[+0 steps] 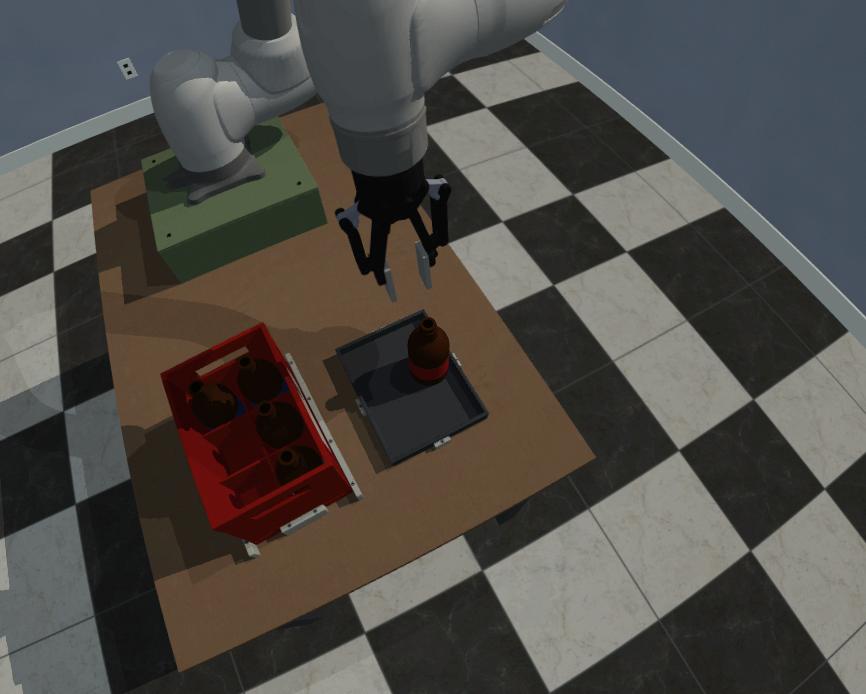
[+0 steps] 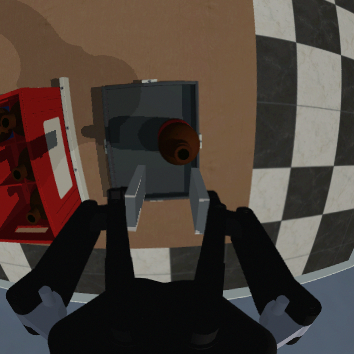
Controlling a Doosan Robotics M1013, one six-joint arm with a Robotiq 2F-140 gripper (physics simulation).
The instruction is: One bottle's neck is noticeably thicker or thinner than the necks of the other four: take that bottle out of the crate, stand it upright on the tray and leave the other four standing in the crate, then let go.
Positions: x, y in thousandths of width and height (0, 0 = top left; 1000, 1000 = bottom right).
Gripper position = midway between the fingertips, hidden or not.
The gripper shows in image 1 (472, 414) and in image 2 (473, 510). A bottle shows in image 1 (495, 498) and in image 2 (504, 405).
